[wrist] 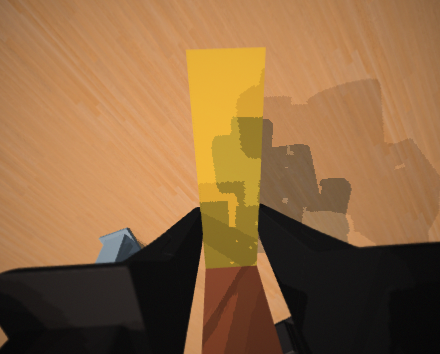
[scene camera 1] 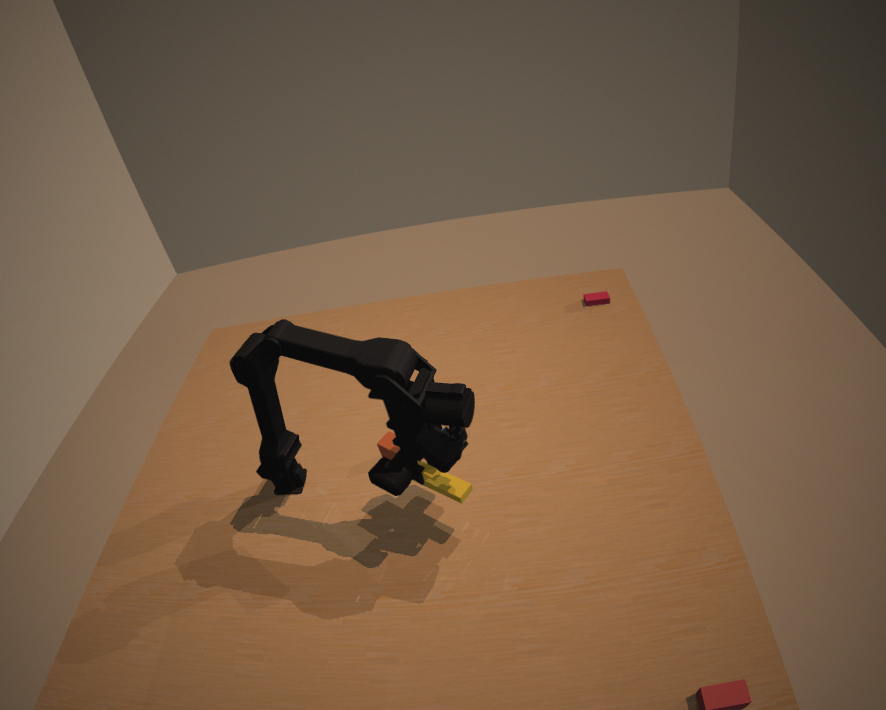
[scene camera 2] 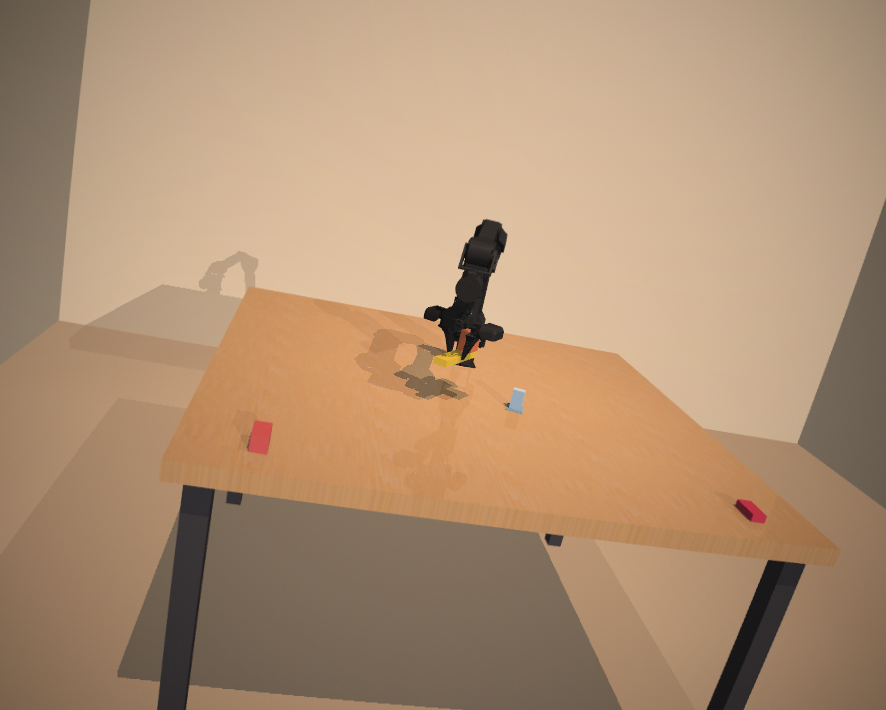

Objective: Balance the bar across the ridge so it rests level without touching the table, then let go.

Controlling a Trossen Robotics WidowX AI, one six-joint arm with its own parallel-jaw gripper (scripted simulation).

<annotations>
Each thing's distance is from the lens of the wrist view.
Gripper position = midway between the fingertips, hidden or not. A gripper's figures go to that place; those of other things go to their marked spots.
gripper [wrist: 228, 212]: 0.11 m
bar [wrist: 226, 85]: 0.09 m
</annotations>
